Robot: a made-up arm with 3 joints. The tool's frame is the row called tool.
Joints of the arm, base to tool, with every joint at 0 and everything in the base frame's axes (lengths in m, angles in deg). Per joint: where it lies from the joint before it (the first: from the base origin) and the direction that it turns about. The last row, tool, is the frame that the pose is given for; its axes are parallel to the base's.
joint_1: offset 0 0 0.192 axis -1 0 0
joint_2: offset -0.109 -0.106 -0.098 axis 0 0 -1
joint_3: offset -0.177 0.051 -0.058 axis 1 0 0
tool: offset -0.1 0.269 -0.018
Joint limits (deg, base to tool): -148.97..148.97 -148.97..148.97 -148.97..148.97
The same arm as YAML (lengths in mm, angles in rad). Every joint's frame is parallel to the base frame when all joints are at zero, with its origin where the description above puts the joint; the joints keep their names.
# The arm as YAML. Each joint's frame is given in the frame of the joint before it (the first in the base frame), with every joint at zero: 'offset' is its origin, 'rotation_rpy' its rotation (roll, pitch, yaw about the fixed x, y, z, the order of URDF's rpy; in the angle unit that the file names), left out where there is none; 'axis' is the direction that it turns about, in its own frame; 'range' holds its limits. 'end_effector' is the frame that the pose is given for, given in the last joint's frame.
length_unit: mm
angle_unit: rad
chain:
  - id: joint_1
    offset: [0.0, 0.0, 192.0]
    axis: [-1.0, 0.0, 0.0]
    range: [-2.6, 2.6]
  - id: joint_2
    offset: [-109.0, -106.0, -98.0]
    axis: [0.0, 0.0, -1.0]
    range: [-2.6, 2.6]
  - id: joint_3
    offset: [-177.0, 51.0, -58.0]
    axis: [1.0, 0.0, 0.0]
    range: [-2.6, 2.6]
end_effector:
  offset: [-100.0, 269.0, -18.0]

